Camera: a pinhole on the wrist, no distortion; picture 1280 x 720 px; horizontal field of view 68.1 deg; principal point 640.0 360.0 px. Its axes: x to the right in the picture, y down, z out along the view. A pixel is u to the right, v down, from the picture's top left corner.
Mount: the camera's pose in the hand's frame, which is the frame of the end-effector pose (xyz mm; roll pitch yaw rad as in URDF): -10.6 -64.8 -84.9 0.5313 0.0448 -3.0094
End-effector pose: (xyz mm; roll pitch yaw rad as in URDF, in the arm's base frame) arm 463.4 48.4 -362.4 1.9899 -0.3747 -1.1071
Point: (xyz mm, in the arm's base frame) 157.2 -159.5 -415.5
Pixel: 482 565
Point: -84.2 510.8 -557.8
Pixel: outside the picture
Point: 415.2 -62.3 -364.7
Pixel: 134 542
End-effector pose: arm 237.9 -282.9 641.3 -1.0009 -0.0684 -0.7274
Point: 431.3 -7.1 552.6
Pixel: 592 114
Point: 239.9 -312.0 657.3
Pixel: 168 424
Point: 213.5 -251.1 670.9
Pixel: 770 496
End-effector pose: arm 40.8 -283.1 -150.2 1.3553 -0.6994 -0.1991
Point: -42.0 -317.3 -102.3
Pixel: 595 162
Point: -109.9 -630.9 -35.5
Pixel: 516 643
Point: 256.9 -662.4 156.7
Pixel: outside the picture
